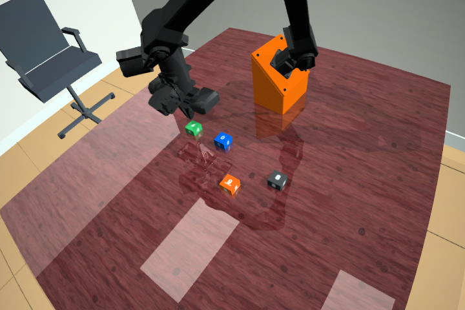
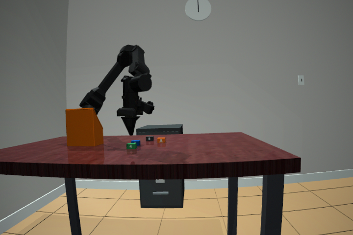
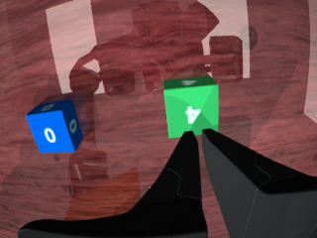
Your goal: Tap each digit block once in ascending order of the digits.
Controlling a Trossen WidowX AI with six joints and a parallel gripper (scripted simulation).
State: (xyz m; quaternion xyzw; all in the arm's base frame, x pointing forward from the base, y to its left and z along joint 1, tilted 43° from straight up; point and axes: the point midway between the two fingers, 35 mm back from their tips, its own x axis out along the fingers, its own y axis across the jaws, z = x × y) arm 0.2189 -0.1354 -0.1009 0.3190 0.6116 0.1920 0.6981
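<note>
Now: the green block 4 cm below my gripper tip. Round my gripper tip: blue block: 1 cm ahead, 10 cm to the left, 4 cm below; then orange block: 12 cm ahead, 17 cm to the left, 4 cm below; then black block: 6 cm ahead, 26 cm to the left, 4 cm below.
</note>
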